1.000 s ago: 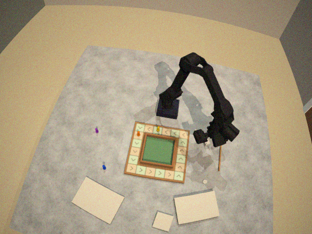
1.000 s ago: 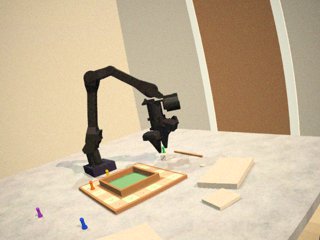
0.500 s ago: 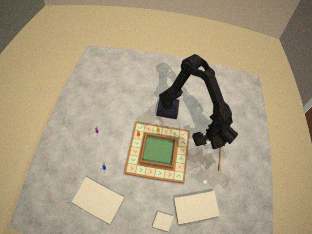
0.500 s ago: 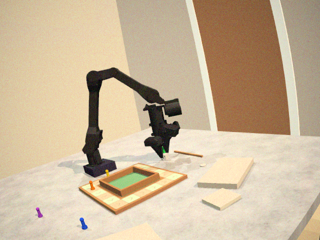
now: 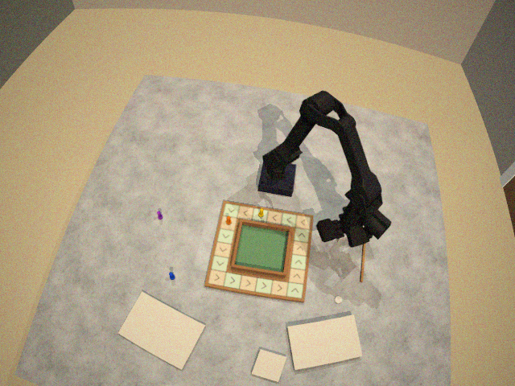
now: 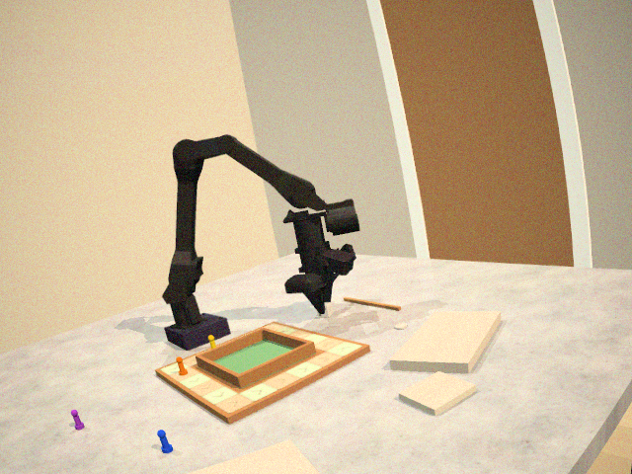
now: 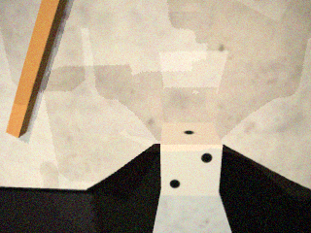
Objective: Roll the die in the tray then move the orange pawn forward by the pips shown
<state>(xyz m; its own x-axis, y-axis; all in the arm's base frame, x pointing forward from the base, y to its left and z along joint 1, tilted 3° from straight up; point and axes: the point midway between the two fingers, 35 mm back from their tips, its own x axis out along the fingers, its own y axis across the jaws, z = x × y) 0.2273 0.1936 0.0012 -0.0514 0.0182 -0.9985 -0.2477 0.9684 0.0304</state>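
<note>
Right now my gripper tip is 35 cm to the left of the orange pawn, 5 cm past it and 2 cm below it. From my gripper tip the other things lie so: white die right at my gripper tip; then thin wooden stick 7 cm to the left, 7 cm ahead, 1 cm below; then green pawn 7 cm to the left, 6 cm behind, 1 cm above.
</note>
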